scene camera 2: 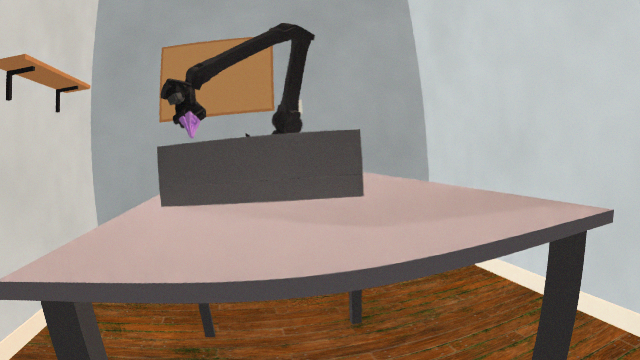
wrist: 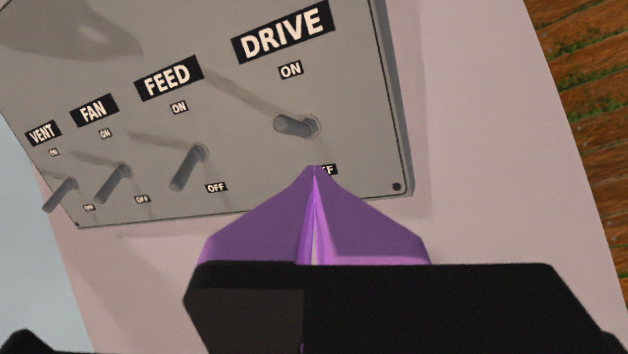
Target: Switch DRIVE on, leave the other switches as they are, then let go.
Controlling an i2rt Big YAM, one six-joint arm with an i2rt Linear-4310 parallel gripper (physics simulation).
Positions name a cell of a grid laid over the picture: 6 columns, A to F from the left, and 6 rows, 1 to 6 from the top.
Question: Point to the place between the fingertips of my gripper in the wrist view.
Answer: D4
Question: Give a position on a grey switch panel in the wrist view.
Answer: At A2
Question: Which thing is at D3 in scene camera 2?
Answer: A grey switch panel.
